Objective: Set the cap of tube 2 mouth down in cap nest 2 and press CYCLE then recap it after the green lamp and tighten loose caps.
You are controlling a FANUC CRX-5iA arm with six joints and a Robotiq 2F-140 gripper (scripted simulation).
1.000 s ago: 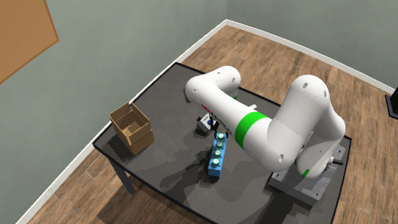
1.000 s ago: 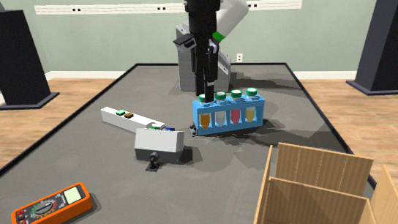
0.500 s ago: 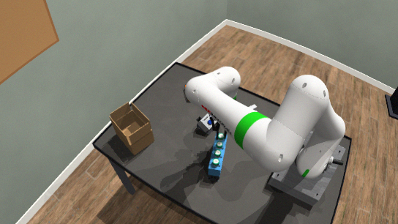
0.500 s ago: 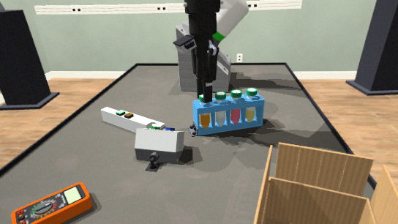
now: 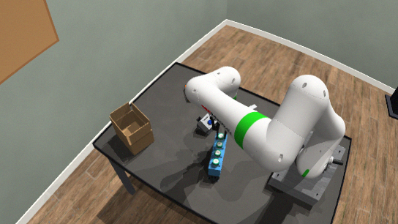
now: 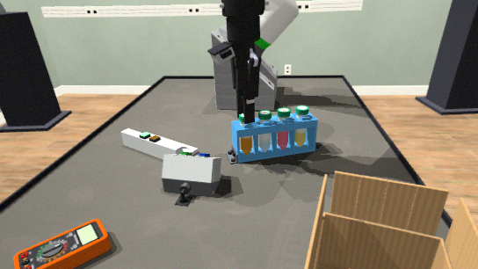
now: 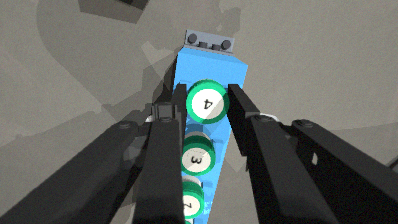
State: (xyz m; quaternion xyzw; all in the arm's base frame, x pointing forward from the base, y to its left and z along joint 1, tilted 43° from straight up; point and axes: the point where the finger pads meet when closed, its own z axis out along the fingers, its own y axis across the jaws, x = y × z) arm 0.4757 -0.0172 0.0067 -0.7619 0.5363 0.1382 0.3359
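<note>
Now: hand 3 cm above the cap 4. Also, from my hand: cap 2: 2 cm behind, 10 cm to the left, 3 cm below; then cap 1: 4 cm behind, 15 cm to the left, 3 cm below; then cap 3: 1 cm behind, 5 cm to the left, 3 cm below.
</note>
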